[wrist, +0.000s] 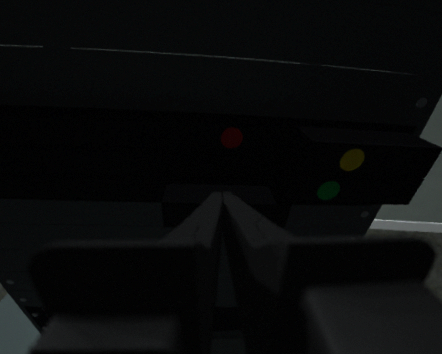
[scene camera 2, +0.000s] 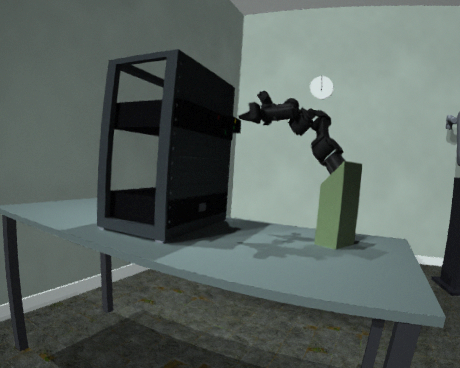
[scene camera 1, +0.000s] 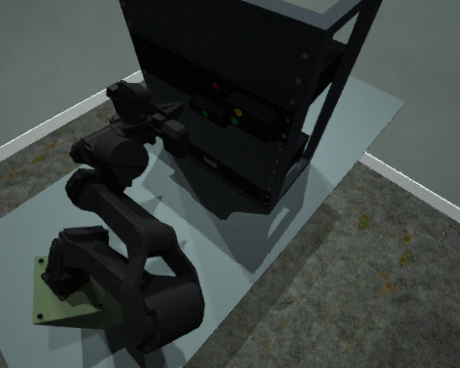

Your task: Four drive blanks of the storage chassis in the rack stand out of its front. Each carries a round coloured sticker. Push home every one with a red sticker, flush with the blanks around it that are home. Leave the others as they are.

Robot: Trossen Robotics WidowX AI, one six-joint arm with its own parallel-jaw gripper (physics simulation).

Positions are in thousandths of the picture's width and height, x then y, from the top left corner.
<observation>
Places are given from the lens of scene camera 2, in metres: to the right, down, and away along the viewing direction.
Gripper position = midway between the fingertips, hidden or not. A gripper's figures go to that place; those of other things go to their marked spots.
my gripper (scene camera 2: 518,319): 0.03, -0.24, 1.15
black rack (scene camera 2: 416,526): -0.13, 0.03, 1.07
</observation>
